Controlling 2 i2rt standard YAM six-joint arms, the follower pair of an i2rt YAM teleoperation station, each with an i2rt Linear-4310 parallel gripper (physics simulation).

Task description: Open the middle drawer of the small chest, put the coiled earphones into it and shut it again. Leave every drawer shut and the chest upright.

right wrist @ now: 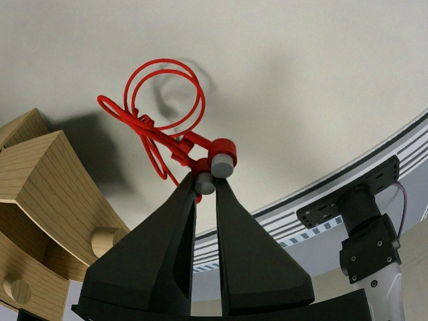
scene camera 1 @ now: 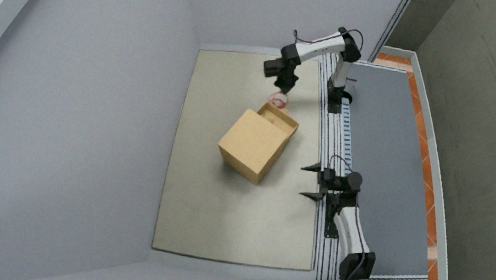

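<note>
The wooden chest (scene camera 1: 254, 145) (right wrist: 42, 277) stands upright on the mat. Its open drawer (scene camera 1: 286, 116) (right wrist: 65, 192), below a shut one with a round knob, sticks out toward the upper right in scene camera 1. My right gripper (scene camera 1: 285, 92) (right wrist: 205, 179) is shut on the red coiled earphones (scene camera 1: 278, 106) (right wrist: 222, 147) near their two grey-tipped buds. The coil hangs from the fingertips above the mat, beside the drawer's outer end, with its shadow on the mat. The drawer's inside shows partly. My left gripper (scene camera 1: 301, 181) is open and empty, lower right of the chest.
The beige mat (scene camera 1: 200, 215) lies under the chest. The metal rail (scene camera 1: 322, 145) runs along its right edge, with both arm bases on it. Grey walls stand at the left and top. The right wrist view shows another arm's base (right wrist: 357, 207) at the right.
</note>
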